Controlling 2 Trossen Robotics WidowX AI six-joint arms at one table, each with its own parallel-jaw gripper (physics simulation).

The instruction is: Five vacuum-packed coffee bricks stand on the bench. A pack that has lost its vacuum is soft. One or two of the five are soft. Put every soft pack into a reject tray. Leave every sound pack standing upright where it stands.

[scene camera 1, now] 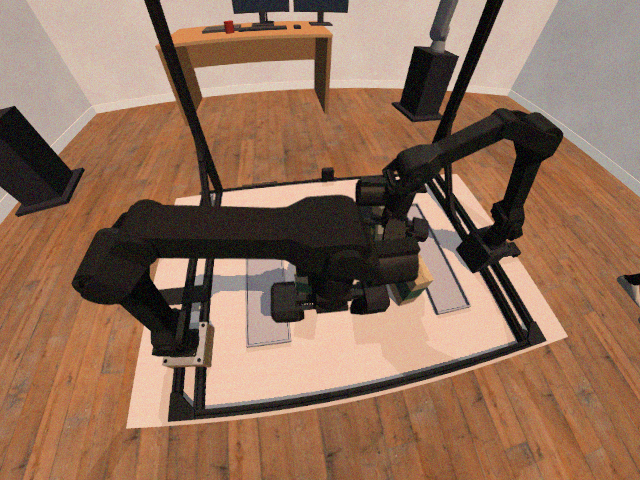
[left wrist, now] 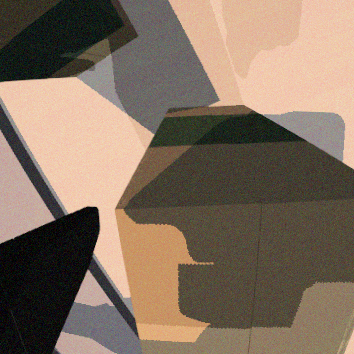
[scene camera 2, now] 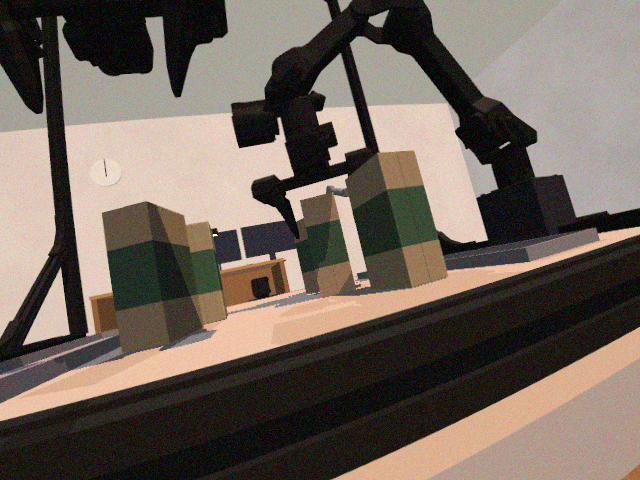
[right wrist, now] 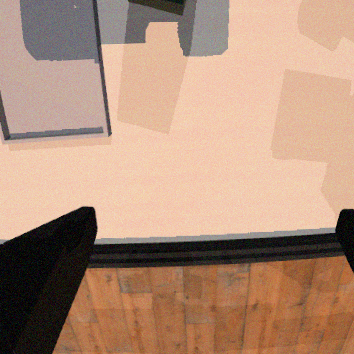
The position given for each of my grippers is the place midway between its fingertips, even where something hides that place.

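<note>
Scene camera 1: reject tray (scene camera 1: 262, 273). My left gripper (scene camera 1: 383, 241) there. My right gripper (scene camera 1: 327, 313) too. Scene camera 2: my left gripper (scene camera 2: 326, 231). My right gripper (scene camera 2: 107, 101). Coffee pack (scene camera 2: 331, 261). Coffee pack (scene camera 2: 304, 253). Coffee pack (scene camera 2: 401, 249). Coffee pack (scene camera 2: 212, 302). Coffee pack (scene camera 2: 155, 295). Right wrist view: my right gripper (right wrist: 218, 219).
</note>
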